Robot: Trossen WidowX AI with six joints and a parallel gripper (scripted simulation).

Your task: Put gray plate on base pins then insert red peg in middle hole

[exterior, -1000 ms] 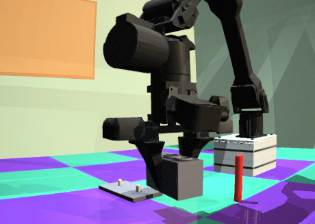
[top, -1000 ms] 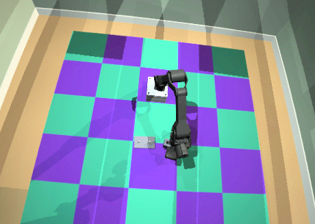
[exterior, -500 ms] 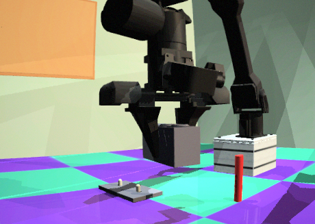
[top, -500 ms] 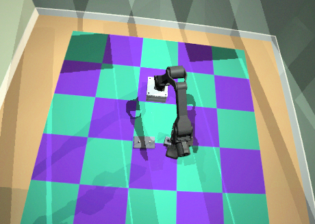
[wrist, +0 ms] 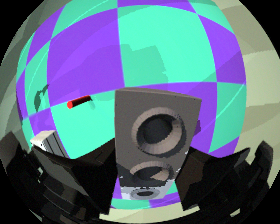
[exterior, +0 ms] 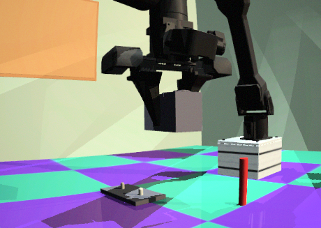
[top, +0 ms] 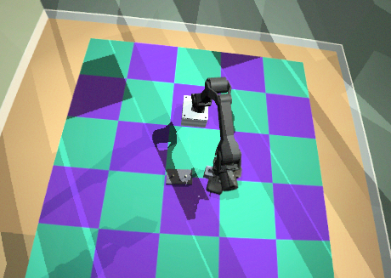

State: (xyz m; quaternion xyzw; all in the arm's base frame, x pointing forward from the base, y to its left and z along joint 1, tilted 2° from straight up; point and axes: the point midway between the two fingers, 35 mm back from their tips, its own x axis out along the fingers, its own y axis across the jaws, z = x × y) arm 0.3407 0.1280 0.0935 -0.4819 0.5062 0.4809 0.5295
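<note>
The gray base is 15 cm to the right of my gripper tip and 13 cm below it. Also, from my gripper tip: gray plate: 3 cm above; then red peg: 12 cm behind, 10 cm below, 2 cm to the left.
</note>
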